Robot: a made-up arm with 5 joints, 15 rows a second.
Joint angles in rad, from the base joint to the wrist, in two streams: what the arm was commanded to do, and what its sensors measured. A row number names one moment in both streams.
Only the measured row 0 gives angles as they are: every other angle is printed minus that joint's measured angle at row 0.
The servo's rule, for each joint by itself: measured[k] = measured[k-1] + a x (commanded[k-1-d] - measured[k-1]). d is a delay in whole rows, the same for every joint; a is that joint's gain. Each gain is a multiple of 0.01, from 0.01 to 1. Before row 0 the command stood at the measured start. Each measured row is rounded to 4 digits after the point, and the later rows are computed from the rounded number. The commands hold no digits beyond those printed.
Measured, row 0:
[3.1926, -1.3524, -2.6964, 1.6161, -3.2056]
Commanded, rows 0 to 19:
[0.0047, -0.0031, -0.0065, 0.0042, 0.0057]
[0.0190, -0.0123, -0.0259, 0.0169, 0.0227]
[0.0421, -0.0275, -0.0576, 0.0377, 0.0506]
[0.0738, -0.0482, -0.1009, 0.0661, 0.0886]
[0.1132, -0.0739, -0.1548, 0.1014, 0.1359]
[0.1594, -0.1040, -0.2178, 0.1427, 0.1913]
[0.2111, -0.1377, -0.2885, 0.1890, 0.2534]
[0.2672, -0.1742, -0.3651, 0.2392, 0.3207]
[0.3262, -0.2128, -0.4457, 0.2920, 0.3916]
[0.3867, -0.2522, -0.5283, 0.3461, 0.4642]
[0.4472, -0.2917, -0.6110, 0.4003, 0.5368]
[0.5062, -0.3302, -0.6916, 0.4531, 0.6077]
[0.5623, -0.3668, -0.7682, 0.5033, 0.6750]
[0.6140, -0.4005, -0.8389, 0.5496, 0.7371]
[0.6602, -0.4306, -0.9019, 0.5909, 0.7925]
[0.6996, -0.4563, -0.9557, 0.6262, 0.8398]
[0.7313, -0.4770, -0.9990, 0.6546, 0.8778]
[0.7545, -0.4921, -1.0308, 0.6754, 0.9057]
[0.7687, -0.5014, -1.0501, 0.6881, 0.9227]
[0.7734, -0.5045, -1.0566, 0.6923, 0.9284]
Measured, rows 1 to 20:
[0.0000, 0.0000, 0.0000, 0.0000, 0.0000]
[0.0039, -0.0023, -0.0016, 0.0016, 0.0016]
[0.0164, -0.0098, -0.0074, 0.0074, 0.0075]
[0.0377, -0.0231, -0.0194, 0.0189, 0.0196]
[0.0677, -0.0419, -0.0390, 0.0368, 0.0389]
[0.1055, -0.0659, -0.0668, 0.0613, 0.0661]
[0.1502, -0.0945, -0.1030, 0.0922, 0.1012]
[0.2007, -0.1269, -0.1475, 0.1290, 0.1438]
[0.2559, -0.1624, -0.1997, 0.1709, 0.1933]
[0.3142, -0.2002, -0.2587, 0.2169, 0.2488]
[0.3744, -0.2392, -0.3234, 0.2660, 0.3091]
[0.4348, -0.2786, -0.3924, 0.3170, 0.3729]
[0.4941, -0.3173, -0.4642, 0.3687, 0.4386]
[0.5507, -0.3544, -0.5372, 0.4198, 0.5048]
[0.6032, -0.3890, -0.6096, 0.4691, 0.5698]
[0.6505, -0.4202, -0.6798, 0.5154, 0.6322]
[0.6913, -0.4473, -0.7460, 0.5575, 0.6903]
[0.7245, -0.4696, -0.8067, 0.5944, 0.7428]
[0.7494, -0.4865, -0.8605, 0.6252, 0.7884]
[0.7654, -0.4977, -0.9060, 0.6491, 0.8260]
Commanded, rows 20 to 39:
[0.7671, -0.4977, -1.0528, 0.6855, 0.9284]
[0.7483, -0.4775, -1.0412, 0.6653, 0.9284]
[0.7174, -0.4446, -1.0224, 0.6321, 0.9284]
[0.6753, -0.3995, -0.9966, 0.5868, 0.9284]
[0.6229, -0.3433, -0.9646, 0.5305, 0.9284]
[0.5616, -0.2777, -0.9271, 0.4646, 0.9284]
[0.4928, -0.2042, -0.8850, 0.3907, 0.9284]
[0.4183, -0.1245, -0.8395, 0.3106, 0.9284]
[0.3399, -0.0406, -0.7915, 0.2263, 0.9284]
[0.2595, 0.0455, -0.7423, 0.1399, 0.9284]
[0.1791, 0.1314, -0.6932, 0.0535, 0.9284]
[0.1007, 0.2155, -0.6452, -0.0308, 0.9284]
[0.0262, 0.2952, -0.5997, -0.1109, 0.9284]
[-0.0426, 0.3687, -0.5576, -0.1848, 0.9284]
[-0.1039, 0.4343, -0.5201, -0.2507, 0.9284]
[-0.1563, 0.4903, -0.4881, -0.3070, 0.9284]
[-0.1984, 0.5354, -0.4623, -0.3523, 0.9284]
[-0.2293, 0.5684, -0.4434, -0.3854, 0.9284]
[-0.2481, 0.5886, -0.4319, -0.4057, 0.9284]
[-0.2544, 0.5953, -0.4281, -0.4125, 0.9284]
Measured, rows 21 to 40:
[0.7720, -0.5028, -0.9421, 0.6655, 0.8547]
[0.7679, -0.4990, -0.9687, 0.6731, 0.8753]
[0.7516, -0.4829, -0.9861, 0.6701, 0.8902]
[0.7232, -0.4542, -0.9948, 0.6557, 0.9009]
[0.6834, -0.4132, -0.9952, 0.6295, 0.9086]
[0.6332, -0.3608, -0.9879, 0.5919, 0.9141]
[0.5738, -0.2985, -0.9733, 0.5435, 0.9181]
[0.5066, -0.2278, -0.9521, 0.4854, 0.9210]
[0.4333, -0.1503, -0.9251, 0.4190, 0.9231]
[0.3558, -0.0680, -0.8930, 0.3458, 0.9246]
[0.2759, 0.0171, -0.8568, 0.2676, 0.9257]
[0.1956, 0.1028, -0.8175, 0.1862, 0.9265]
[0.1168, 0.1873, -0.7761, 0.1037, 0.9270]
[0.0416, 0.2682, -0.7338, 0.0222, 0.9274]
[-0.0283, 0.3436, -0.6915, -0.0565, 0.9277]
[-0.0910, 0.4116, -0.6504, -0.1303, 0.9279]
[-0.1452, 0.4706, -0.6114, -0.1974, 0.9280]
[-0.1894, 0.5192, -0.5756, -0.2563, 0.9281]
[-0.2225, 0.5561, -0.5439, -0.3054, 0.9282]
[-0.2437, 0.5805, -0.5170, -0.3435, 0.9283]

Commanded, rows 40 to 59:
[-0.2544, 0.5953, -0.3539, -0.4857, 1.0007]
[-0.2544, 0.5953, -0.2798, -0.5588, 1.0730]
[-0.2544, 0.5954, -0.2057, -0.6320, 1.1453]
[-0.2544, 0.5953, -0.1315, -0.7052, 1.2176]
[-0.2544, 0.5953, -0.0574, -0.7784, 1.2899]
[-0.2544, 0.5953, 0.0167, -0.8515, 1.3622]
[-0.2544, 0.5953, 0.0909, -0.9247, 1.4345]
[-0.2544, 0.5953, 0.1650, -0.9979, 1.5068]
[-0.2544, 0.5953, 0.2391, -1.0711, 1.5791]
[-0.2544, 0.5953, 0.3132, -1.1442, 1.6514]
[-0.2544, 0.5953, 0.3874, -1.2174, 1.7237]
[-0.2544, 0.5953, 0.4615, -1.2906, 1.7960]
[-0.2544, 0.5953, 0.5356, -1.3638, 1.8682]
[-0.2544, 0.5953, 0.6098, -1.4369, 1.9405]
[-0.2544, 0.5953, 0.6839, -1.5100, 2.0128]
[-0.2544, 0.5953, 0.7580, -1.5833, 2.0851]
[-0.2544, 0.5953, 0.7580, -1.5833, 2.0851]
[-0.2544, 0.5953, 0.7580, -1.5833, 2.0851]
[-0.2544, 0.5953, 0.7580, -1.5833, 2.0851]
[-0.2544, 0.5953, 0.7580, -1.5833, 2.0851]
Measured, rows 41 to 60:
[-0.2526, 0.5916, -0.4957, -0.3697, 0.9283]
[-0.2541, 0.5944, -0.4617, -0.4138, 0.9486]
[-0.2543, 0.5951, -0.4180, -0.4689, 0.9834]
[-0.2544, 0.5953, -0.3670, -0.5309, 1.0287]
[-0.2544, 0.5953, -0.3105, -0.5971, 1.0816]
[-0.2544, 0.5953, -0.2498, -0.6660, 1.1399]
[-0.2544, 0.5953, -0.1858, -0.7365, 1.2021]
[-0.2544, 0.5953, -0.1194, -0.8080, 1.2672]
[-0.2544, 0.5953, -0.0511, -0.8802, 1.3343]
[-0.2544, 0.5953, 0.0185, -0.9527, 1.4028]
[-0.2544, 0.5953, 0.0892, -1.0255, 1.4724]
[-0.2544, 0.5953, 0.1608, -1.0984, 1.5428]
[-0.2544, 0.5953, 0.2330, -1.1714, 1.6137]
[-0.2544, 0.5953, 0.3056, -1.2445, 1.6850]
[-0.2544, 0.5953, 0.3786, -1.3176, 1.7565]
[-0.2544, 0.5953, 0.4519, -1.3907, 1.8283]
[-0.2544, 0.5953, 0.5254, -1.4639, 1.9002]
[-0.2544, 0.5953, 0.5812, -1.5093, 1.9520]
[-0.2544, 0.5953, 0.6236, -1.5374, 1.9893]
[-0.2544, 0.5953, 0.6559, -1.5548, 2.0161]

